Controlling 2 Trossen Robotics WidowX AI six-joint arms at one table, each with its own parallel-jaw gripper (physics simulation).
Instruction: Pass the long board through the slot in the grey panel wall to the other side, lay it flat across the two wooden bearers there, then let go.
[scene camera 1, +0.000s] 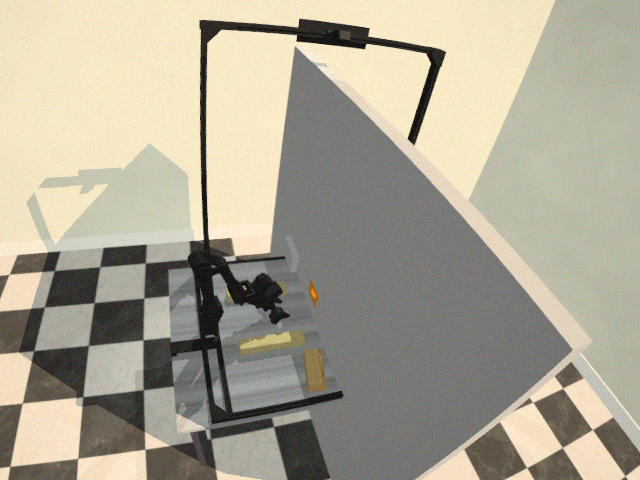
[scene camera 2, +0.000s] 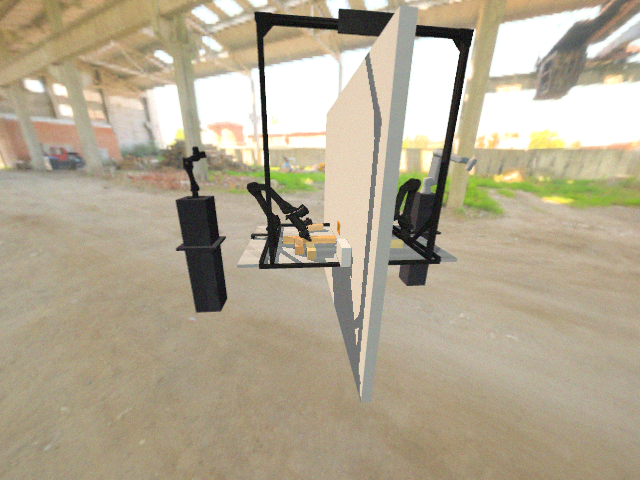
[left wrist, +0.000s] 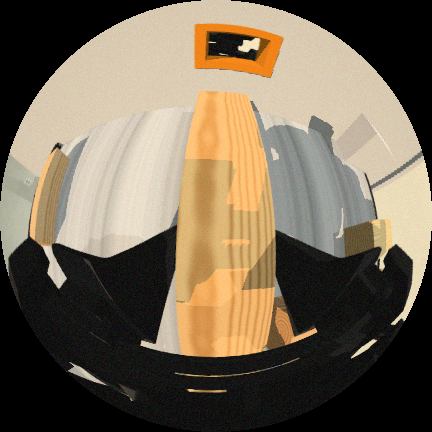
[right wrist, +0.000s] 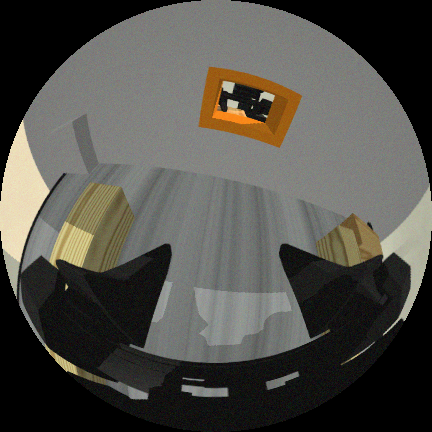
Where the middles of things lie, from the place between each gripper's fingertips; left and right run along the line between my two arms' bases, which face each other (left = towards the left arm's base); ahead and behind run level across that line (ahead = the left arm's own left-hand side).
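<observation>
The orange-framed slot (right wrist: 285, 101) is 8 cm above my right hand and 14 cm to the left of it.
My left hand, meanwhile, is 10 mm past the slot, 80 mm below it and 210 mm to the left of it.
</observation>
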